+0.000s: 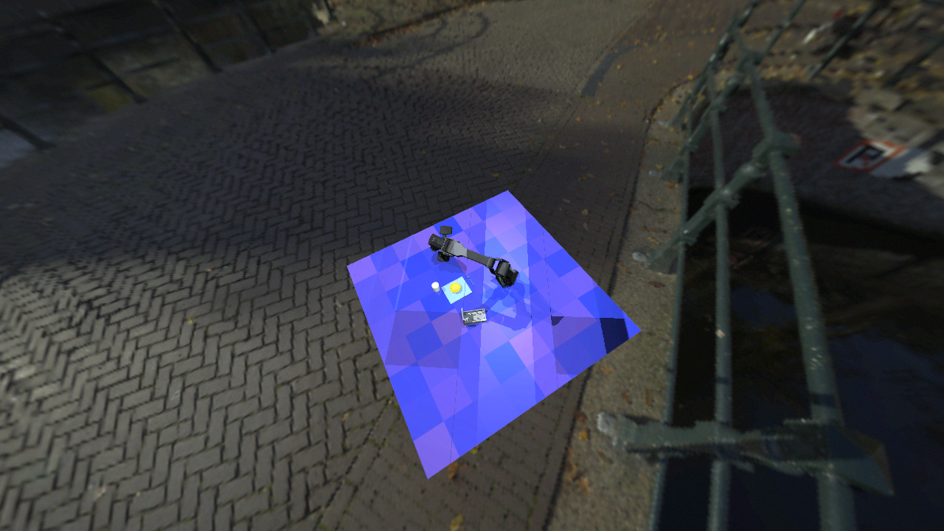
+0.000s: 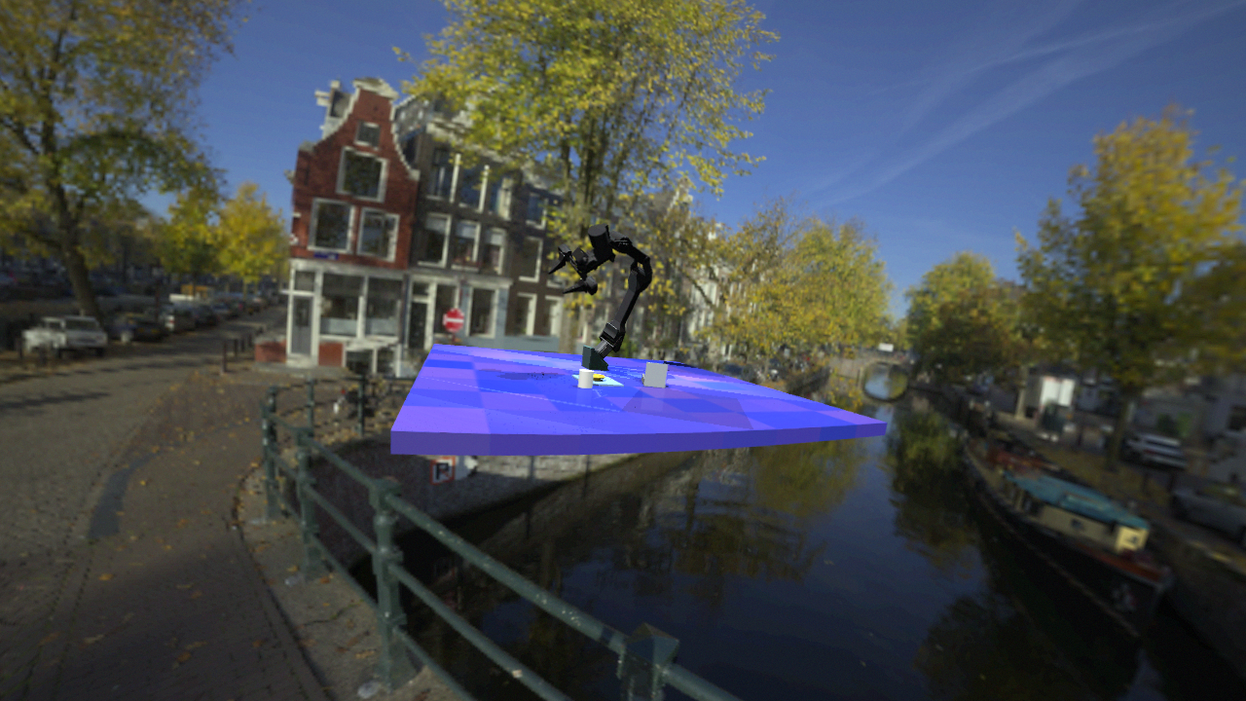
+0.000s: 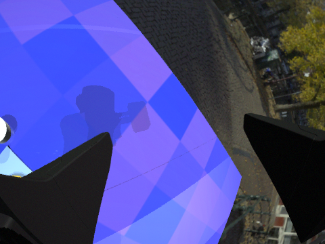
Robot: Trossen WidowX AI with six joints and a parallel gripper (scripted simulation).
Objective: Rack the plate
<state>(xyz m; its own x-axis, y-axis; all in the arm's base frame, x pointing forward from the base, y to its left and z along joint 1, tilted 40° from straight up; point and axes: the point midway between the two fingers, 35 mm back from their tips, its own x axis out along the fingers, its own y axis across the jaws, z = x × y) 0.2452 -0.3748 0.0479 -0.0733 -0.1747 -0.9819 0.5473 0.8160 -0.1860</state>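
My gripper tip is 4 cm short of the yellow plate, 15 cm to the right of it and 29 cm above it. From my gripper tip the other things lie so: blue spoon: 7 cm behind, 15 cm to the left, 30 cm below; then white cup: 14 cm ahead, 8 cm to the left, 28 cm below; then dish rack: 5 cm ahead, 37 cm to the left, 28 cm below.
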